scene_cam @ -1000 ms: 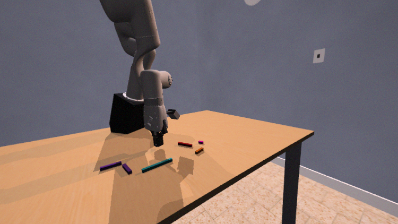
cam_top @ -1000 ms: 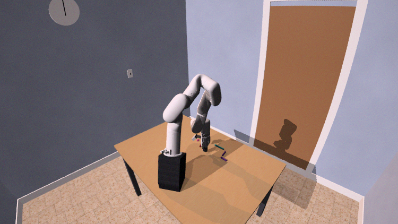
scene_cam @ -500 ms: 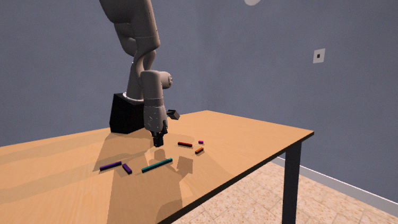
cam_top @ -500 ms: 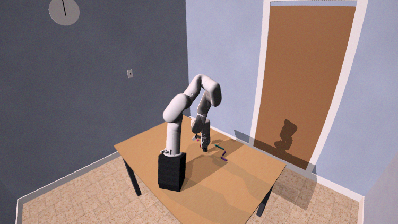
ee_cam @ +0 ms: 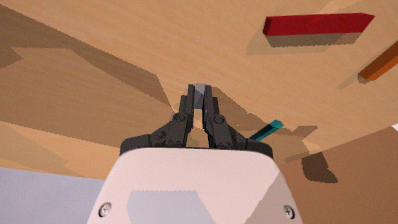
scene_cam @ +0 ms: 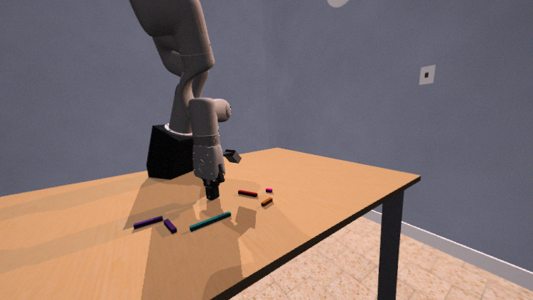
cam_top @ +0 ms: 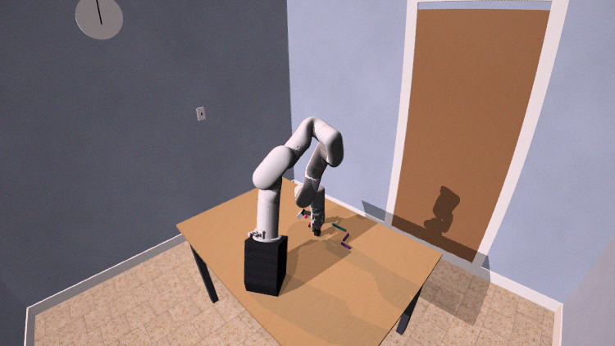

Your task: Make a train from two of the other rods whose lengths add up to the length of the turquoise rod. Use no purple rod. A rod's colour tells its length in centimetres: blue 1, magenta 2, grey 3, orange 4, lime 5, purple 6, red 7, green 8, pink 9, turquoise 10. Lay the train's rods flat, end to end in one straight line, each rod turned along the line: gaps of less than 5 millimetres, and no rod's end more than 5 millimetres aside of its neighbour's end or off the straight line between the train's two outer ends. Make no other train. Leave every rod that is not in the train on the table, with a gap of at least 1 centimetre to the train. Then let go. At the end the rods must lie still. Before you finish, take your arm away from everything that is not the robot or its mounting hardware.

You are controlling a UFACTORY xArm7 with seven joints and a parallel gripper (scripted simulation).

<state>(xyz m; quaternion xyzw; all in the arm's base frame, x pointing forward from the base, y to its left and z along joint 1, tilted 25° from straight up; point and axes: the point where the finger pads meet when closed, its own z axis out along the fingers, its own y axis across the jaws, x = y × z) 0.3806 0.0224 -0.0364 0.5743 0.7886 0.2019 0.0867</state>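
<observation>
The grey rod lies 2 cm below my hand. The rest, counted from my hand: orange rod 14 cm ahead, 11 cm to the left, 2 cm below; then turquoise rod 13 cm ahead, 5 cm to the right, 2 cm below; then red rod 5 cm ahead, 10 cm to the left, 2 cm below.
</observation>
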